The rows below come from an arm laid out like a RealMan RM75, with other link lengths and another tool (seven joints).
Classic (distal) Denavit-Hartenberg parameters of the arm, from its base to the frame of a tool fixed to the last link. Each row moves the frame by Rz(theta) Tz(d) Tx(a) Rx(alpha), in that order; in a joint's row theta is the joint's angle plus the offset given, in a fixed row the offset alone. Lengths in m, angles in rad.
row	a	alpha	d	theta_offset
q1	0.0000	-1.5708	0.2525	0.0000
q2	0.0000	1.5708	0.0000	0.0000
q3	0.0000	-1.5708	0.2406	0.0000
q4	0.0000	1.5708	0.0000	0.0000
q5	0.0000	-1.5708	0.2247	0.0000
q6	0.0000	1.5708	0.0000	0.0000
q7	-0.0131	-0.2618	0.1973	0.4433
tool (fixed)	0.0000	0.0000	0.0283	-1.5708
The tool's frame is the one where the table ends.
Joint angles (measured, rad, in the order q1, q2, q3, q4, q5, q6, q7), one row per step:
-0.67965 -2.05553 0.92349 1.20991 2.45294 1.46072 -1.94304
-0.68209 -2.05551 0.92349 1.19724 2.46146 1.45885 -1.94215
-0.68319 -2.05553 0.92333 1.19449 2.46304 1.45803 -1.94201
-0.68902 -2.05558 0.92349 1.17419 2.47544 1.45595 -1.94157
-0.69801 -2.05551 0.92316 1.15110 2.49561 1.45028 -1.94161
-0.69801 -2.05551 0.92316 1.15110 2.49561 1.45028 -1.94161
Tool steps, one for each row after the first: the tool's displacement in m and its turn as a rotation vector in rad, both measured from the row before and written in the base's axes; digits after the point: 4 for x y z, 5 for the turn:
-0.0031 -0.0007 -0.0021 -0.00659 0.00553 0.00825
-0.0004 0.0001 -0.0004 -0.00093 0.00084 0.00118
-0.0038 -0.0010 -0.0036 -0.01165 0.00739 0.01165
-0.0047 -0.0001 -0.0033 -0.00966 0.01415 0.01269
0.0000 0.0000 0.0000 0.00000 0.00000 0.00000

